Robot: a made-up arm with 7 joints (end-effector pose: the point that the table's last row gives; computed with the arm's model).
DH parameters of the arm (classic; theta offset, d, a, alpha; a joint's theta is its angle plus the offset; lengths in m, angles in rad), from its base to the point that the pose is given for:
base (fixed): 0 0 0 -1.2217
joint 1: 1.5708 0 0 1.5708
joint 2: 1.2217 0 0 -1.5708
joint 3: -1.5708 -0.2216 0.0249 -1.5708
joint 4: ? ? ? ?
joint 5: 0 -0.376 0 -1.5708
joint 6: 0 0 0 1.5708
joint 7: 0 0 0 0
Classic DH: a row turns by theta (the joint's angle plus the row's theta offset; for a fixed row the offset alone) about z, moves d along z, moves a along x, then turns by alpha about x.
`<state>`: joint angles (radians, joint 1 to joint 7).
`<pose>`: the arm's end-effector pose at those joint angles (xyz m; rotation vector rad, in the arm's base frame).
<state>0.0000 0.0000 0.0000 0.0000 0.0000 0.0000 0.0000</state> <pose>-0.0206 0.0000 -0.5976 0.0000 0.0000 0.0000</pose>
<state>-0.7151 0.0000 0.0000 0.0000 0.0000 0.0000 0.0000</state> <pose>0.3527 -0.0424 -0.4810 0.0000 -0.6720 -0.2446</pose>
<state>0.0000 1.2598 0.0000 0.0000 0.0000 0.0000 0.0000</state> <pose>-0.0206 0.5689 -0.1829 1.2598 0.0000 0.0000</pose>
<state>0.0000 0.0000 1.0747 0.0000 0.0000 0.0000 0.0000</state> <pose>-0.0098 -0.0181 -0.5976 0.0000 0.0000 1.0747</pose>
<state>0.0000 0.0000 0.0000 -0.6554 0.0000 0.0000 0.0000</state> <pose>0.2180 0.0000 -0.5474 0.0000 -0.6554 0.0000</pose>
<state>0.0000 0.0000 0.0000 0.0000 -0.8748 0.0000 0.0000</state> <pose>-0.0206 0.0000 -0.5976 0.0000 0.0000 -0.8748</pose>
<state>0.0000 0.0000 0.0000 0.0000 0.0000 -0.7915 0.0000</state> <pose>-0.0206 0.0000 -0.5976 0.0000 -0.7915 0.0000</pose>
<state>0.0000 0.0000 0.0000 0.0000 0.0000 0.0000 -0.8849</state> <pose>-0.0206 0.0000 -0.5976 0.0000 0.0000 -0.8849</pose>
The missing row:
joint 4: 0 0 -0.0455 1.5708
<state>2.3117 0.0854 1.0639 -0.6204 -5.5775 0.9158 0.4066</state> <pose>-0.4970 -0.0810 0.3098 -1.7886 -1.1775 -2.1476</pose>
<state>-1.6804 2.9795 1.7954 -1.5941 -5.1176 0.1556 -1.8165</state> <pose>-0.4047 -0.1563 -0.2001 -1.1946 0.0289 -1.0102</pose>
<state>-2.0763 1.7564 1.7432 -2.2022 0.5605 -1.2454 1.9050</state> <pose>-0.2674 0.1617 -0.1728 -0.9618 0.3794 1.5591</pose>
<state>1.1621 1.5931 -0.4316 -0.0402 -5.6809 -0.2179 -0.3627</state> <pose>-0.1765 0.5582 0.1276 1.2209 1.0820 -0.8666</pose>
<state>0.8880 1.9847 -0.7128 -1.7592 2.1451 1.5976 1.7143</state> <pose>-0.0018 0.3345 -0.2978 1.1967 1.4559 1.8495</pose>
